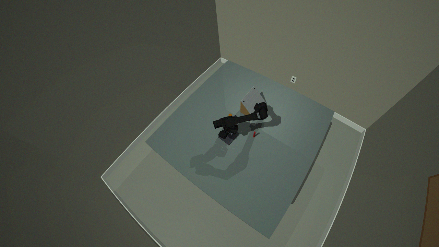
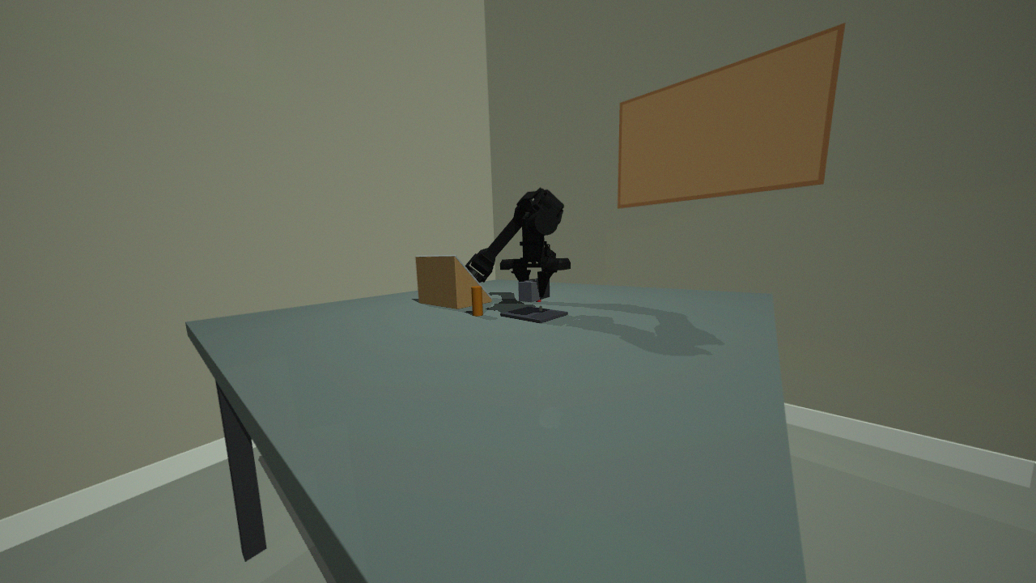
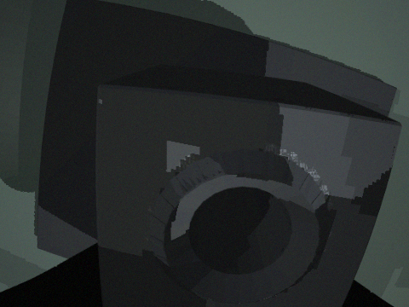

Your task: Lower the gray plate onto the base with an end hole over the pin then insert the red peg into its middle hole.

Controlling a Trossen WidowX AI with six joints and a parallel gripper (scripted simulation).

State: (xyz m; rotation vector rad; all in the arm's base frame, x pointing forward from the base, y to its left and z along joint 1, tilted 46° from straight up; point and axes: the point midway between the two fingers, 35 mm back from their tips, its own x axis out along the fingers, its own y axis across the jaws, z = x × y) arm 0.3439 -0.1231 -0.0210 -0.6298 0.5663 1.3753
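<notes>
My gripper tip is 2 cm to the right of the dark base and 4 cm above it. Round my gripper tip: gray plate 3 cm above; orange cylinder 15 cm behind, 6 cm to the right, 1 cm below; red peg 10 cm behind, 20 cm to the left, 1 cm below.
</notes>
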